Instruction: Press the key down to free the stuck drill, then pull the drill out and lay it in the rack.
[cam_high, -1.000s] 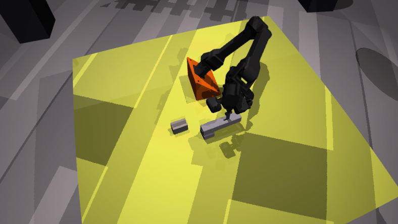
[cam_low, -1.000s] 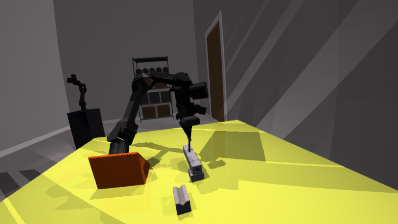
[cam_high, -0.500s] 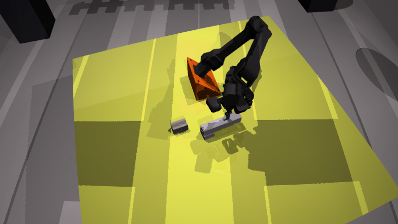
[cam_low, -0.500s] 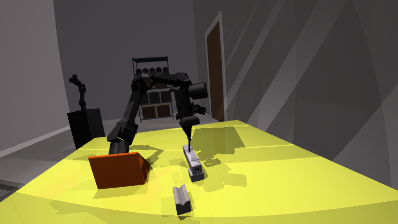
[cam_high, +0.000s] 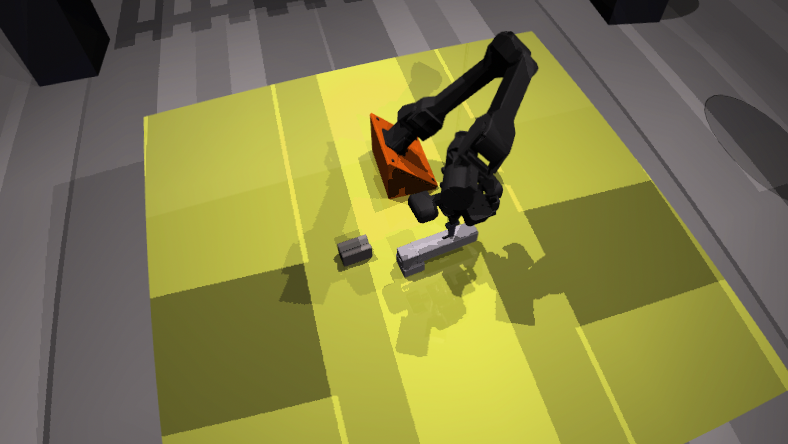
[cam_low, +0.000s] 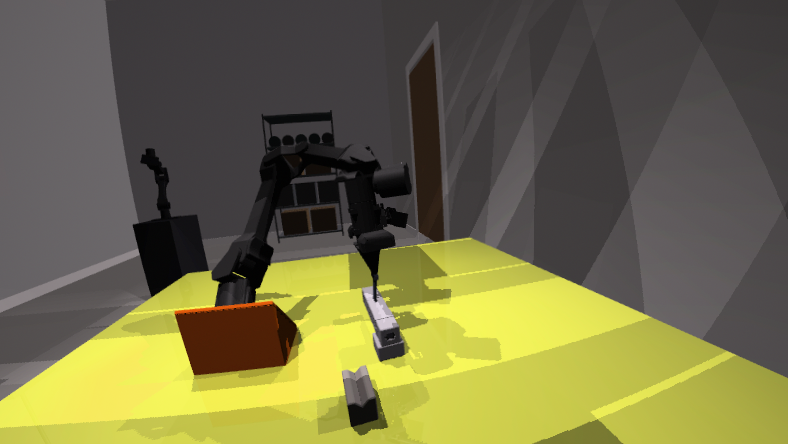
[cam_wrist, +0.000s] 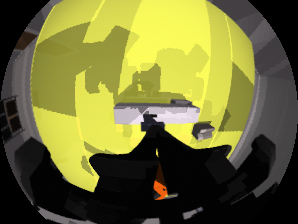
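Now: gripper tip 3 cm above the dark key. Also, from my gripper tip: drill 8 cm below, 5 cm to the right; grey v-grooved rack 21 cm to the right, 11 cm below, 4 cm behind; grey housing block 9 cm below, 3 cm to the right.
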